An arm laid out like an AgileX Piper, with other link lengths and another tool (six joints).
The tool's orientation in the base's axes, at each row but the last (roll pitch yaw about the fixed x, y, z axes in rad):
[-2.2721, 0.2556, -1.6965]
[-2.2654, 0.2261, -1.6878]
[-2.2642, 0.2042, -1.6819]
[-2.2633, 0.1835, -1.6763]
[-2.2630, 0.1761, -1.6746]
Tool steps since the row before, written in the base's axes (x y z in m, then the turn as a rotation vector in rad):
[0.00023, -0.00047, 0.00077, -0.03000, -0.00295, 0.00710]
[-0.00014, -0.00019, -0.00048, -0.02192, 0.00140, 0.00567]
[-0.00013, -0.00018, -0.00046, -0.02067, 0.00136, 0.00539]
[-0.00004, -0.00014, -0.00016, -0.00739, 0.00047, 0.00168]
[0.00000, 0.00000, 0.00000, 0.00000, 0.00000, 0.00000]
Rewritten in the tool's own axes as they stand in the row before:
[0.00023, -0.00084, -0.00033, 0.00468, 0.01243, -0.02798]
[0.00031, 0.00040, 0.00018, -0.00013, 0.00959, -0.02056]
[0.00028, 0.00039, 0.00018, -0.00017, 0.00902, -0.01941]
[0.00017, 0.00012, 0.00006, 0.00000, 0.00341, -0.00679]
[0.00000, 0.00000, 0.00000, 0.00000, 0.00000, 0.00000]

